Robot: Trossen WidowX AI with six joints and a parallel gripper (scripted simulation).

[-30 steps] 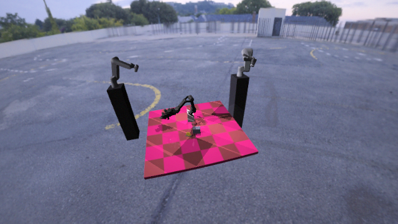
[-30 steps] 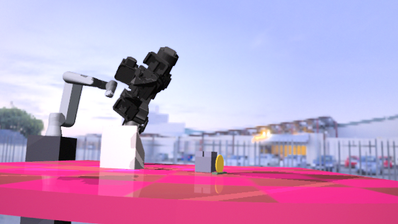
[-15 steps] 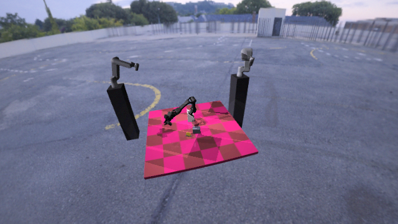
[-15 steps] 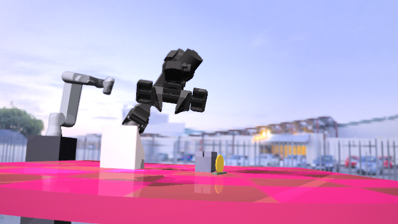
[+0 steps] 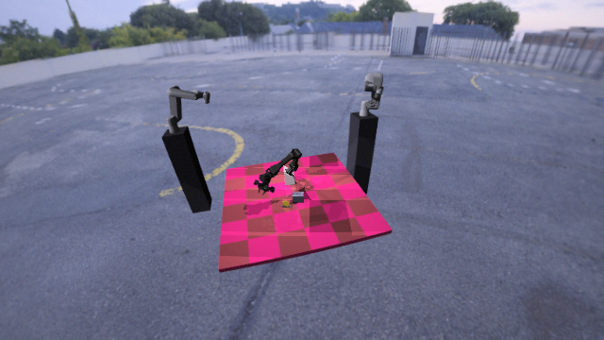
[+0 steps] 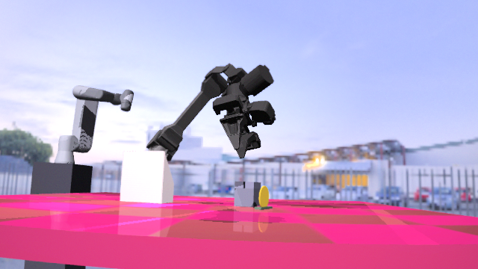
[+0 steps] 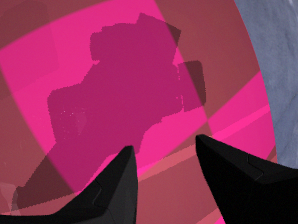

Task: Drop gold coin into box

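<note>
Now: the gold coin 200 mm to the left of my gripper tip, 100 mm below it and 70 mm ahead of it.
</note>
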